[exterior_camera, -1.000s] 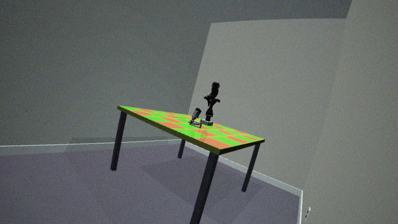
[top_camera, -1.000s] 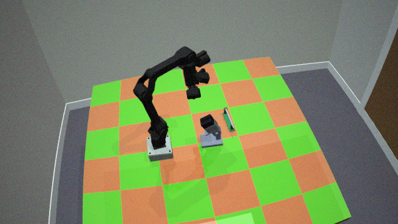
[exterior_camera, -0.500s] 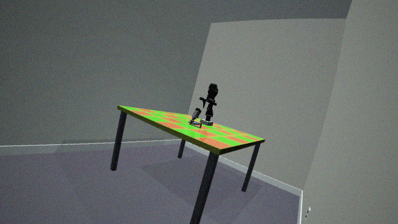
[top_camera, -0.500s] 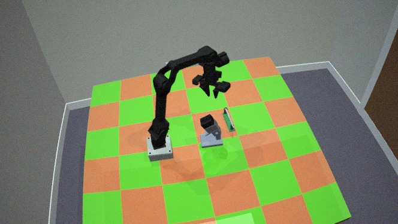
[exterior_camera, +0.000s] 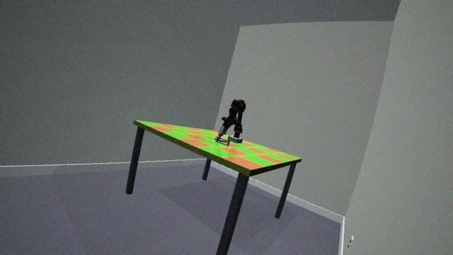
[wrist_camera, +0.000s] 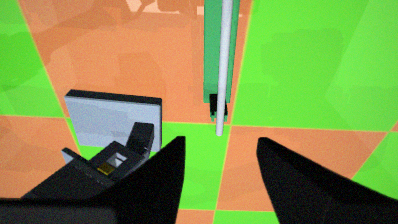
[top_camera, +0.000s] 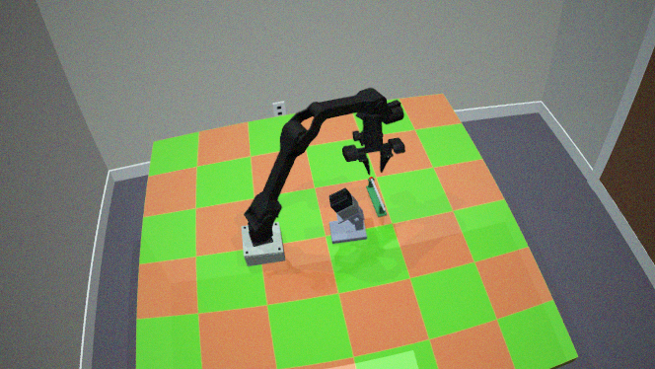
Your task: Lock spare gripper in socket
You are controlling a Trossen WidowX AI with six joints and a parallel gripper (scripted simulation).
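Right now my gripper tip is 1 cm short of the dark green strip and 11 cm above it. From my gripper tip the other things lie so: grey mount 12 cm behind, 8 cm to the right, 9 cm below; then spare gripper 13 cm behind, 8 cm to the right, 2 cm below.
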